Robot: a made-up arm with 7 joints.
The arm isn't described. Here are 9 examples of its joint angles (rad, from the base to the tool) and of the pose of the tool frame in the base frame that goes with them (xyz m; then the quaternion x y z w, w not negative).
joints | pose
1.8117 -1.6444 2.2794 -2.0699 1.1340 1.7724 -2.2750 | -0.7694 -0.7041 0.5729 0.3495 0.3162 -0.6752 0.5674
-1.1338 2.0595 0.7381 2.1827 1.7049 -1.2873 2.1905 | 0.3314 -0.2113 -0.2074 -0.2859 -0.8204 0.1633 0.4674
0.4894 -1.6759 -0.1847 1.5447 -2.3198 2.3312 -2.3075 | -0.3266 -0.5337 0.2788 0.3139 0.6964 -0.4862 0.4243
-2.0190 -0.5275 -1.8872 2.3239 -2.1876 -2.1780 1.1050 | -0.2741 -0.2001 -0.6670 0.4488 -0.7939 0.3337 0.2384
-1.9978 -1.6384 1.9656 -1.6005 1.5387 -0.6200 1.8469 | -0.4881 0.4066 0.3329 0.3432 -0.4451 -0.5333 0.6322
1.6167 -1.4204 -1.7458 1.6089 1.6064 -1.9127 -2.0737 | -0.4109 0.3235 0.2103 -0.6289 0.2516 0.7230 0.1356
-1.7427 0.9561 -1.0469 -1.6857 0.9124 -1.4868 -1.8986 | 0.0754 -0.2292 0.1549 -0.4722 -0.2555 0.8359 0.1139
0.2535 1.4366 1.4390 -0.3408 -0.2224 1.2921 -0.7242 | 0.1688 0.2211 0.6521 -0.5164 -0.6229 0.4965 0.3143
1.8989 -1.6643 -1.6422 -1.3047 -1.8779 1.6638 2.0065 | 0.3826 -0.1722 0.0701 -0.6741 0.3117 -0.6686 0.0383
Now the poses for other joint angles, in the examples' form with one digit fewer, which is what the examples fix.
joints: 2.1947 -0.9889 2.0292 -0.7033 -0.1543 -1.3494 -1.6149
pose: 0.457 -0.046 -0.254 0.857 -0.061 0.452 0.239
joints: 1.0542 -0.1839 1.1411 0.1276 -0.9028 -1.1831 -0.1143
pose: -0.025 0.005 0.271 0.229 -0.016 -0.081 0.970
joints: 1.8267 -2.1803 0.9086 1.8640 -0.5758 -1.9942 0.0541
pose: -0.051 0.374 0.130 -0.602 0.318 -0.650 0.337
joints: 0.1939 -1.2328 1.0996 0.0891 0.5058 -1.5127 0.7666
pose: -0.038 -0.083 0.164 0.127 -0.276 0.537 0.787
